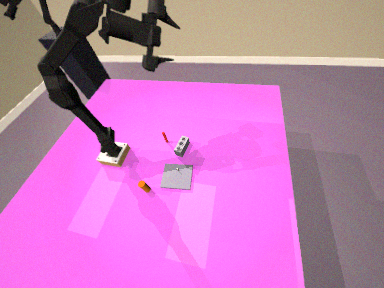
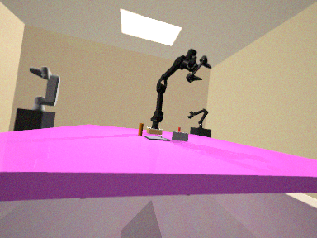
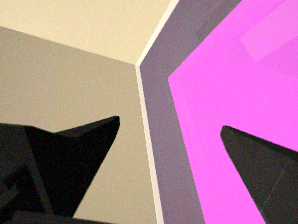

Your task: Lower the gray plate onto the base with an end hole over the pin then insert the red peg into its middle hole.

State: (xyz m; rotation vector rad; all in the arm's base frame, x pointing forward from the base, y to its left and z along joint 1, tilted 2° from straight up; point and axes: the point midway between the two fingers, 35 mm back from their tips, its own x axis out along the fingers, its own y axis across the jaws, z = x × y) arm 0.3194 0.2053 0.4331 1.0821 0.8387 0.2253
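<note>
My gripper tip is now 2 cm past the gray plate, 14 cm to the left of it and 41 cm above it. Also, from my gripper tip: gray base: 1 cm behind, 27 cm to the right, 44 cm below; red peg: 11 cm behind, 10 cm to the right, 41 cm below; orange cylinder: 12 cm behind, 38 cm to the right, 41 cm below.
</note>
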